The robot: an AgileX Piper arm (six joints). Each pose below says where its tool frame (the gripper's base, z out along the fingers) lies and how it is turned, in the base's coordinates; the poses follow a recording.
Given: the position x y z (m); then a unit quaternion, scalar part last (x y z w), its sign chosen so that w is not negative.
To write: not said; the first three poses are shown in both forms.
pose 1, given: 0.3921 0.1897 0.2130 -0.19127 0.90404 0.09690 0.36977
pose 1, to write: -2.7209 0.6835 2.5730 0.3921 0.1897 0.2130
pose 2, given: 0.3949 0.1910 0.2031 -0.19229 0.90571 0.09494 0.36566
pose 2, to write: -2.7292 0.6762 2.5764 0.3949 0.1910 0.2031
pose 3, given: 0.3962 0.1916 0.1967 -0.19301 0.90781 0.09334 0.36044
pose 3, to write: -2.7380 0.6667 2.5812 0.3962 0.1916 0.1967
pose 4, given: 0.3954 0.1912 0.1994 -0.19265 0.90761 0.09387 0.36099
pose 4, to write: -2.7365 0.6676 2.5811 0.3954 0.1912 0.1994
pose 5, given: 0.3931 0.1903 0.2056 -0.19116 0.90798 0.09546 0.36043
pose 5, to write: -2.7347 0.6662 2.5840 0.3931 0.1903 0.2056
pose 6, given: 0.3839 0.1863 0.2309 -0.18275 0.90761 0.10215 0.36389
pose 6, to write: -2.7222 0.6728 2.5956 0.3839 0.1863 0.2309
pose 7, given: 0.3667 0.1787 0.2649 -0.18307 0.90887 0.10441 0.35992
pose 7, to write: -2.7211 0.6637 2.5973 0.3667 0.1787 0.2649
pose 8, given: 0.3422 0.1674 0.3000 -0.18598 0.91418 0.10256 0.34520
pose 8, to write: -2.7384 0.6348 2.6061 0.3422 0.1674 0.3000
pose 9, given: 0.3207 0.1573 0.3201 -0.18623 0.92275 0.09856 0.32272
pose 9, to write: -2.7687 0.5930 2.6282 0.3207 0.1573 0.3201
